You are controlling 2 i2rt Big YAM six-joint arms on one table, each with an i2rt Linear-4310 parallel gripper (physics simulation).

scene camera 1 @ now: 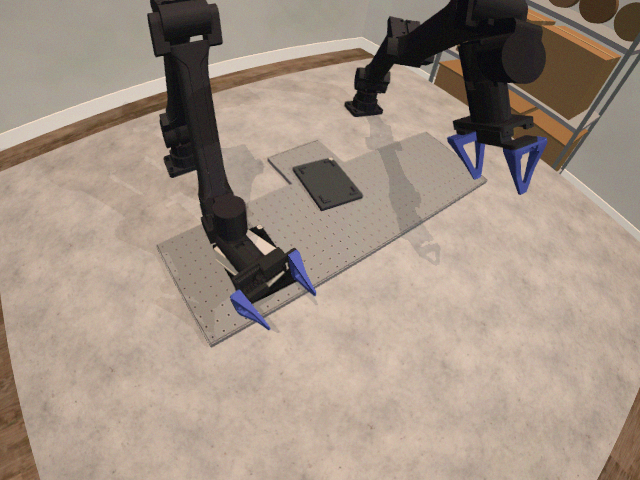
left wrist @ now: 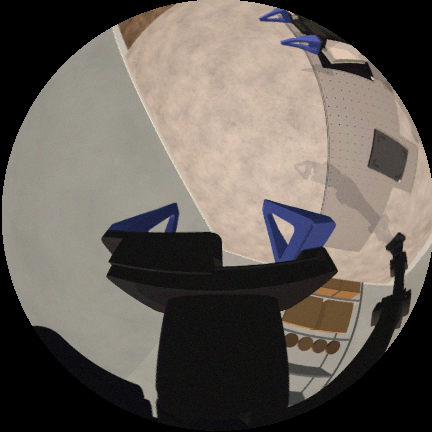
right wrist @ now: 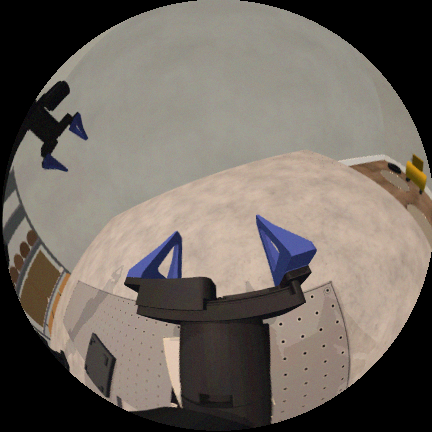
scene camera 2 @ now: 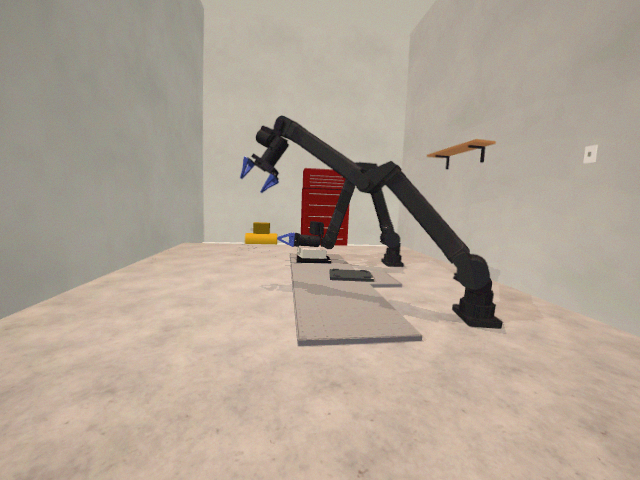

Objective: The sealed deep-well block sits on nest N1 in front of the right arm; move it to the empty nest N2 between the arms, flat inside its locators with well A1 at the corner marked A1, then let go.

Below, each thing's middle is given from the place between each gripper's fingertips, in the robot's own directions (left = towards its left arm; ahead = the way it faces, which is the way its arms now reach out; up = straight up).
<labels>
I see the cream block (right wrist: 171,344) 17 cm behind my right hand, 6 cm below it and 1 cm to the left of it.
My left gripper is now 250 mm past the cream block, 270 mm to the left of it and 300 mm above it.
</labels>
